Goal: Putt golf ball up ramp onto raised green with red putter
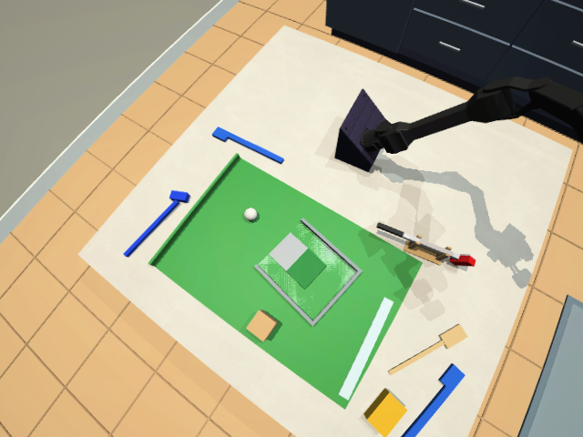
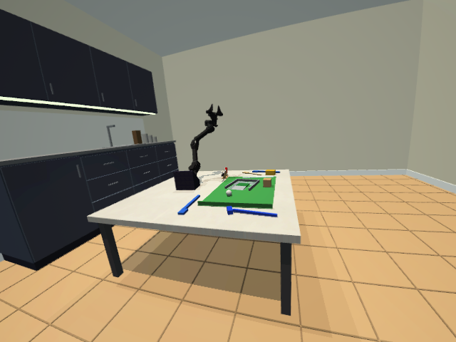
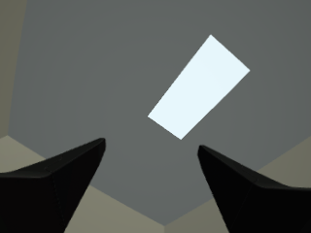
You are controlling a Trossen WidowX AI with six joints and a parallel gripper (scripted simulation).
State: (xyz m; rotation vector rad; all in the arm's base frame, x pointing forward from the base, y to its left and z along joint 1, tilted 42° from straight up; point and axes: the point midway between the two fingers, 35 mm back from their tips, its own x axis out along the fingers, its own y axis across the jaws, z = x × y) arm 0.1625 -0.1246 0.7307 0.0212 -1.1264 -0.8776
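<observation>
My gripper tip is now 5 cm short of the red putter, 11 cm to the left of it and 69 cm above it. The rest, counted from my gripper tip: yellow block (52 cm ahead, 6 cm to the right, 73 cm below); then white strip (39 cm ahead, 16 cm to the right, 74 cm below); then green mat (28 cm ahead, 48 cm to the right, 75 cm below).
</observation>
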